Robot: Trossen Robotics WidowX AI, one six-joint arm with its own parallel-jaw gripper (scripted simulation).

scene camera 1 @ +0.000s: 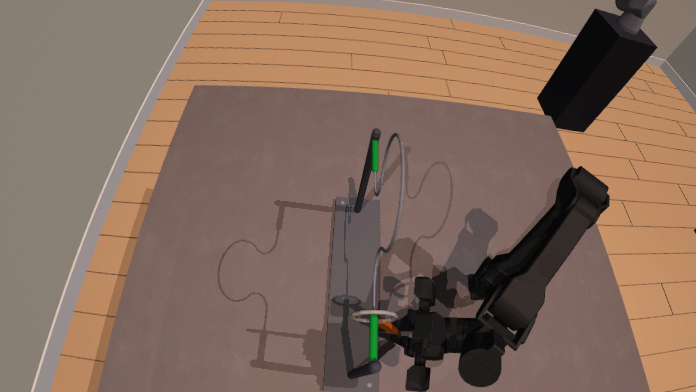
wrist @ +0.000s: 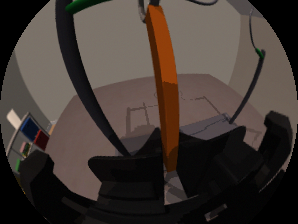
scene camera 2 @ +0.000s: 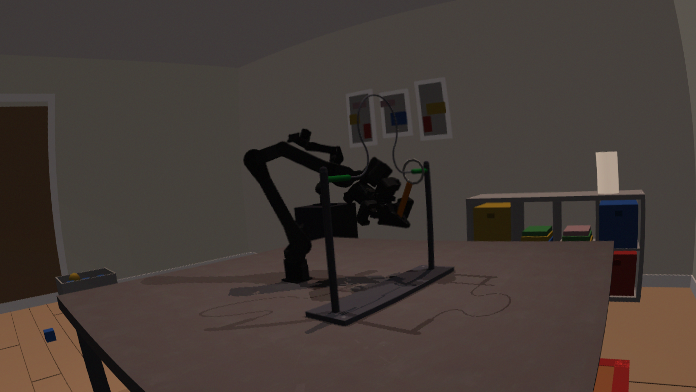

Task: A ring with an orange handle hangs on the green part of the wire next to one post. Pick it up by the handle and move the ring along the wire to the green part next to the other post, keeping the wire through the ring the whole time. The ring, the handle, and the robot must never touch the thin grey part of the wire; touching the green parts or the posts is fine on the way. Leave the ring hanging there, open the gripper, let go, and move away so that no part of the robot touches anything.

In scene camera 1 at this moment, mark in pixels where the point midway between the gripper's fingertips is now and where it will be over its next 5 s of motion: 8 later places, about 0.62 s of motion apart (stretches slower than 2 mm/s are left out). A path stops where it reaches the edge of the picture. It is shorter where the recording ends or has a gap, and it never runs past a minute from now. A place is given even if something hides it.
My gripper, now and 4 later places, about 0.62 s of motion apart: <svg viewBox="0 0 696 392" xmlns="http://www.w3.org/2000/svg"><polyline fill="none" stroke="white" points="373,331 373,339 373,340 396,343 414,344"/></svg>
